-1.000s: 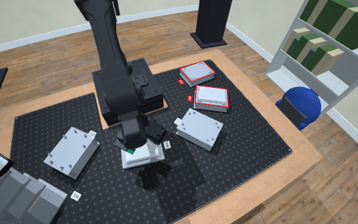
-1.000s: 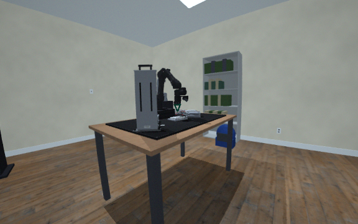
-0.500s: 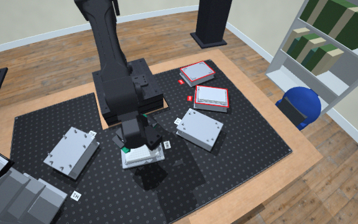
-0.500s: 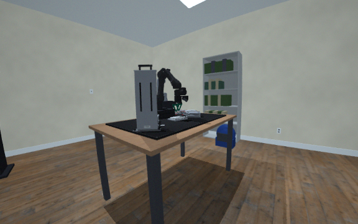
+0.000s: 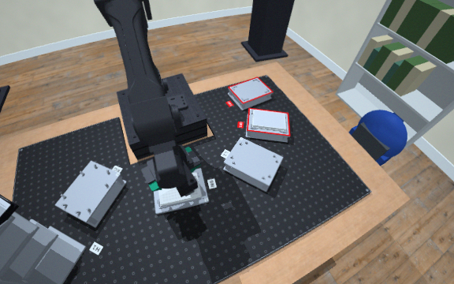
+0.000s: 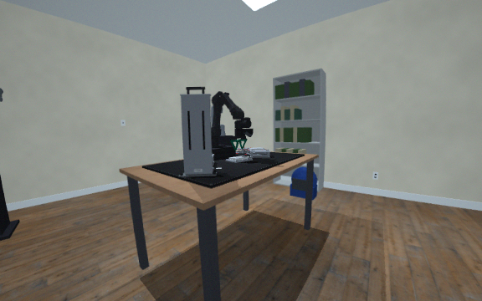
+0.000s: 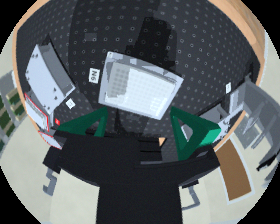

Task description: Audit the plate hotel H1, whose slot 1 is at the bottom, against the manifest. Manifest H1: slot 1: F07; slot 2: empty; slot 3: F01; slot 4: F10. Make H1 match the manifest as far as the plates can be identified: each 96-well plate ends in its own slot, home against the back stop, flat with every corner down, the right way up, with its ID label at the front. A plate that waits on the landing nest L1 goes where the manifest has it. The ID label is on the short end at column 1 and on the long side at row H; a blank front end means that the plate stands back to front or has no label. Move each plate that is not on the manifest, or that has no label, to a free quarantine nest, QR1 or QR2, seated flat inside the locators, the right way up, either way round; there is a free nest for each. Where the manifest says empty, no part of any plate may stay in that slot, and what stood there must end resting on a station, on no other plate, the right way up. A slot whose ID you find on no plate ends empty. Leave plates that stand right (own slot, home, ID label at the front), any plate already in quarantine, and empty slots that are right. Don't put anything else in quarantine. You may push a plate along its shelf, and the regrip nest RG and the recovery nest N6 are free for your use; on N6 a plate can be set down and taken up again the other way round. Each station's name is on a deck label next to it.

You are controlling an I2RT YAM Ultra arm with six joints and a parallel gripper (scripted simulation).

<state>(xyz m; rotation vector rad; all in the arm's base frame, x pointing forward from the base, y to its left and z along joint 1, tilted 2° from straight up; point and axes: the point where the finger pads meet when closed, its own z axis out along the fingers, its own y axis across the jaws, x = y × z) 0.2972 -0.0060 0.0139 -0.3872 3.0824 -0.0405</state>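
Right now my hand is 110 mm to the right of the N6 label, 90 mm above it and 10 mm short of it. The rest, counted from my hand: plate hotel H1: 430 mm to the right, 130 mm ahead, 110 mm above; H1 deck label: 270 mm to the right, 90 mm below, 90 mm ahead; red-framed quarantine nest: 400 mm to the left, 340 mm behind, 50 mm below.
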